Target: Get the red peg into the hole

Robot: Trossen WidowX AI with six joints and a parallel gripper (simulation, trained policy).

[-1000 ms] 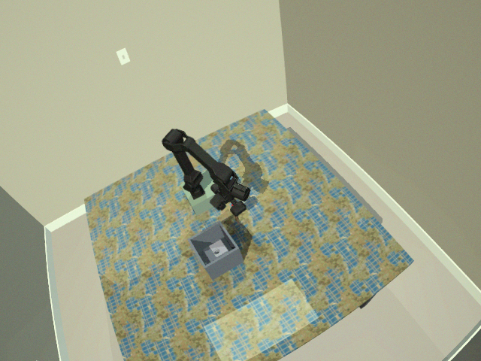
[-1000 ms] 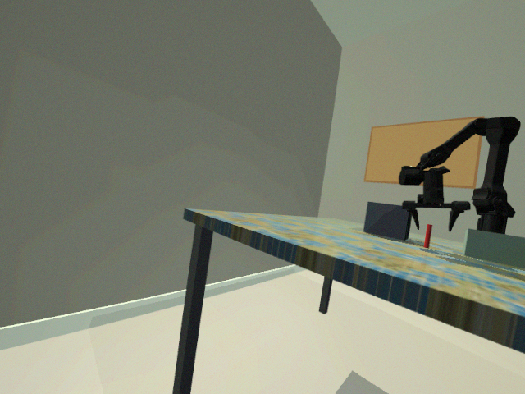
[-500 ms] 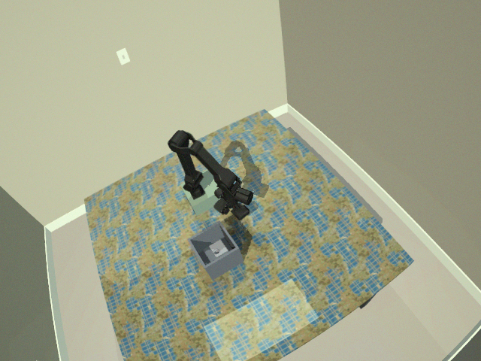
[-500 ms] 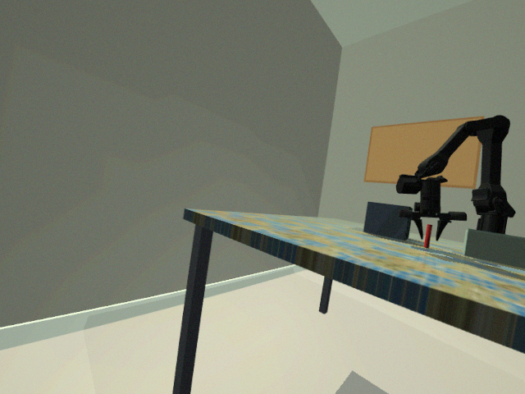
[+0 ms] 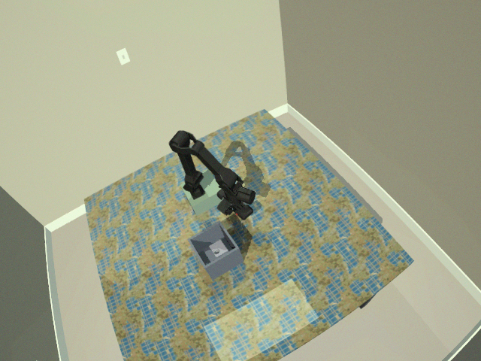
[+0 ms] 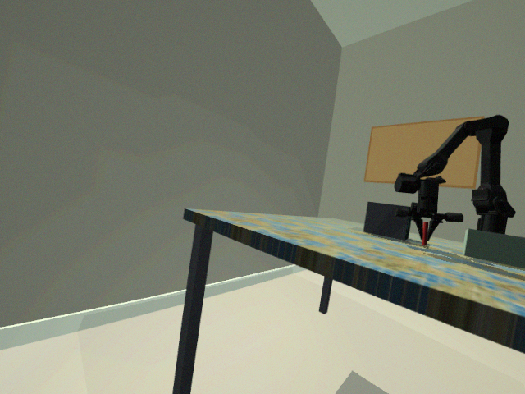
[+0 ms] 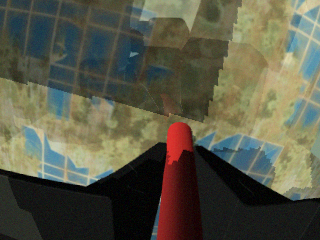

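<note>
My gripper tip is 16 cm short of the light plate, 18 cm to the left of it and 2 cm below it. The rest, counted from my gripper tip: red peg 2 cm above.
</note>
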